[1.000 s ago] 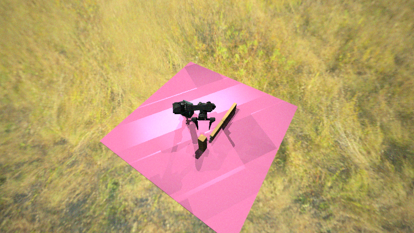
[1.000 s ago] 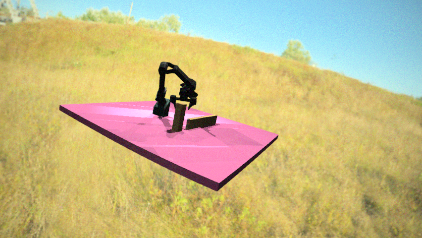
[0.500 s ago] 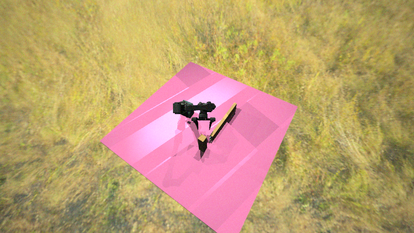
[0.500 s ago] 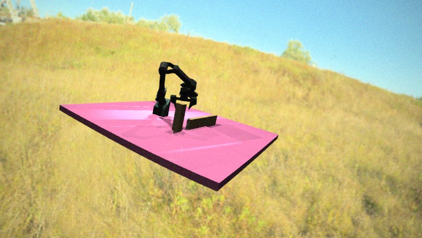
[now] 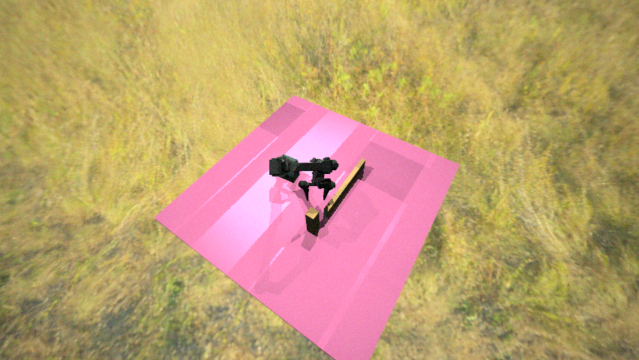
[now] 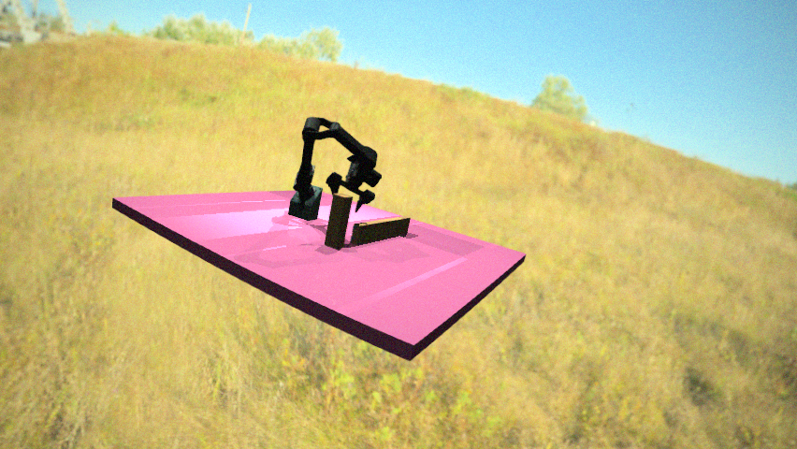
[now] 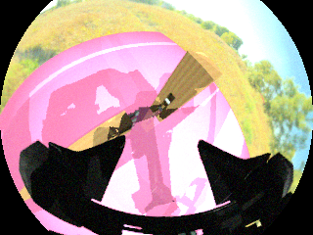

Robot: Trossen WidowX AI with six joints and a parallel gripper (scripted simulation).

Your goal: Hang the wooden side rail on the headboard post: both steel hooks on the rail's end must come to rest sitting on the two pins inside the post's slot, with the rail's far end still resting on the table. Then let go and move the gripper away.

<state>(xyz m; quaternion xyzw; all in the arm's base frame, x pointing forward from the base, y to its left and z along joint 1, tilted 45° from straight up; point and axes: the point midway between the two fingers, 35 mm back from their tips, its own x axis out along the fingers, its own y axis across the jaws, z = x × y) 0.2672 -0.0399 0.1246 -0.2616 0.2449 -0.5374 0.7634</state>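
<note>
My gripper tip is 40 mm short of the headboard post, 100 mm to the left of it and 40 mm above it.
</note>
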